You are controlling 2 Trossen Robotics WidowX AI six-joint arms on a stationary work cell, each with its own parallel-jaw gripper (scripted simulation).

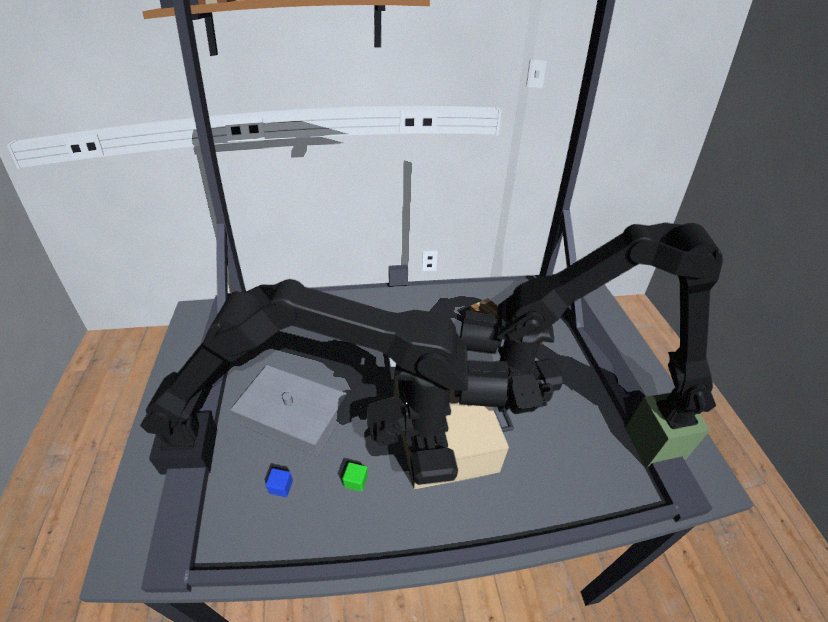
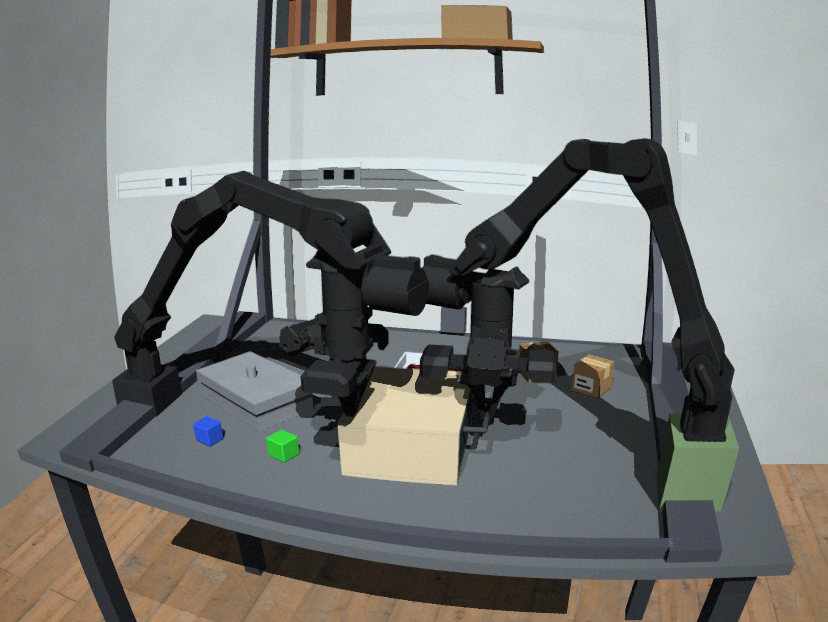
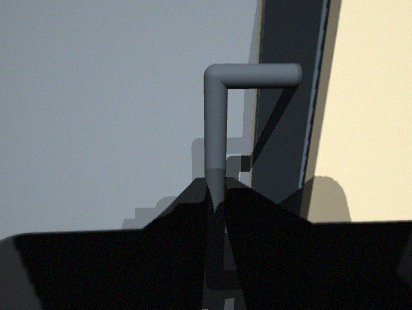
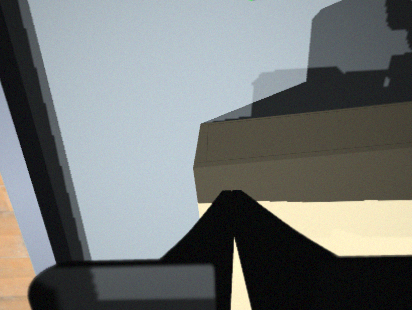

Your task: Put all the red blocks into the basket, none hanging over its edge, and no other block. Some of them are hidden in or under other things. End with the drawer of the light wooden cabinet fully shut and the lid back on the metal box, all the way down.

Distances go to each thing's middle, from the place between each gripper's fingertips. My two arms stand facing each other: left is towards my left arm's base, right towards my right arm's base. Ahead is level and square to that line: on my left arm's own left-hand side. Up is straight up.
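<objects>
My right hand is 90 mm above the light wooden cabinet [image 2: 406, 428], 90 mm past it and 40 mm to the right of it. The grey lid [image 1: 304, 415] sits 80 mm below that same right hand, 250 mm to the right of it and 140 mm behind it, while the drawer [image 2: 467, 420] is 90 mm below my right hand, 100 mm behind it and 70 mm to the left of it.
For my left hand, I find the light wooden cabinet 5 cm below it, 12 cm to the right and 2 cm ahead. The drawer is 6 cm below my left hand, 9 cm to the right of it and 1 cm ahead of it; by its middle, the drawer is nearer to my left hand than to my right hand. The grey lid is 4 cm below my left hand, 41 cm to the right and 2 cm behind, and going by their middles, it is the farthest from my left hand of the things named here.
</objects>
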